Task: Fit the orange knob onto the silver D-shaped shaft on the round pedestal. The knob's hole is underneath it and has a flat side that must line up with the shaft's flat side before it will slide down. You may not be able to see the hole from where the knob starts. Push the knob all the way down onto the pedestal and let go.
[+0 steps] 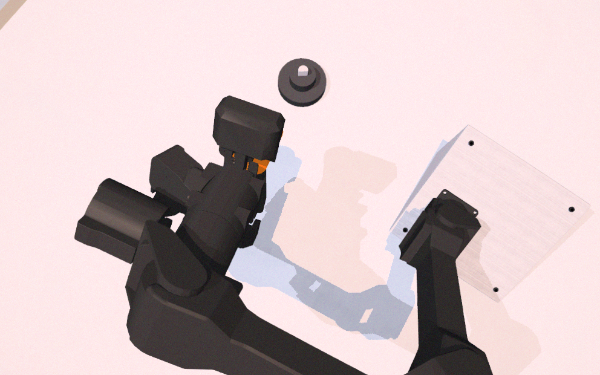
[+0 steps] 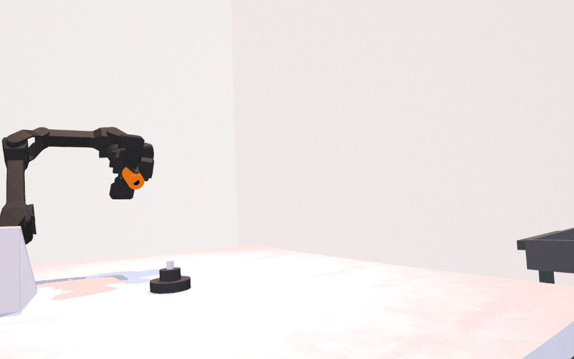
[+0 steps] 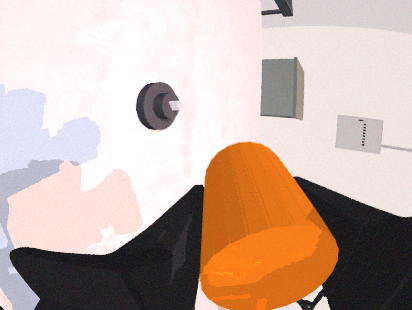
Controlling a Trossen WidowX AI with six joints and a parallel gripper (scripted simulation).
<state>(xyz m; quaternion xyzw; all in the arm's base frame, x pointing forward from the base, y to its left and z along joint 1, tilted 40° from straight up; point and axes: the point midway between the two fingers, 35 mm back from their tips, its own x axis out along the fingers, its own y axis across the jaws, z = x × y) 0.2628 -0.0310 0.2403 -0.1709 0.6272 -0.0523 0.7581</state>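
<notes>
Now: gripper tip 10 mm past the orange knob, 30 mm to the right of it and 20 mm below it. Also, from my gripper tip: dark round pedestal 50 mm ahead, 180 mm to the right, 220 mm below.
</notes>
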